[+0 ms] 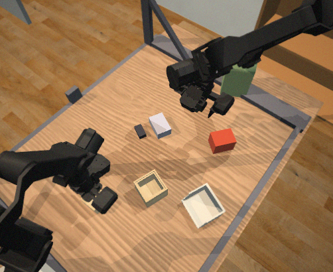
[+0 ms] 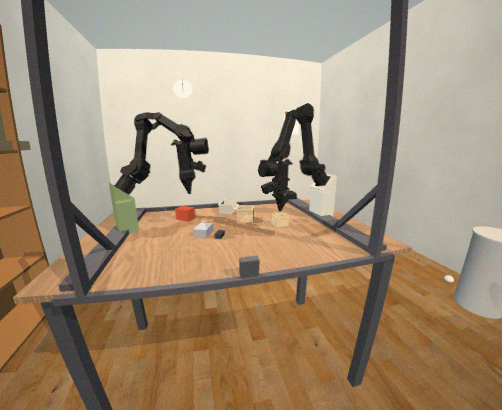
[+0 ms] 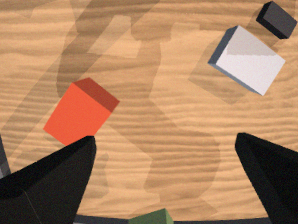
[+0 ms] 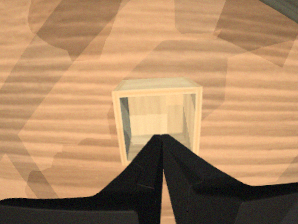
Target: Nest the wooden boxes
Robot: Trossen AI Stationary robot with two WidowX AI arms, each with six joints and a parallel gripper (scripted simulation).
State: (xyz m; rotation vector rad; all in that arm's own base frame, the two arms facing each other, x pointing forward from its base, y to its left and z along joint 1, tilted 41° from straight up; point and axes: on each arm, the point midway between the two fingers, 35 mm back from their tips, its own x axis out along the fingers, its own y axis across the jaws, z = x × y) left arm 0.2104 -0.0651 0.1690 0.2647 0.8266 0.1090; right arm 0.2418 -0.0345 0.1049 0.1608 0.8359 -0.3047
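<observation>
Now: the small tan wooden box 90 mm below my right hand. The rest, counted from my right hand: white box (260 mm ahead, 190 mm to the left, 70 mm below); then small dark block (70 mm behind, 270 mm to the left, 90 mm below); then medium tan wooden box (110 mm ahead, 130 mm to the left, 80 mm below).
</observation>
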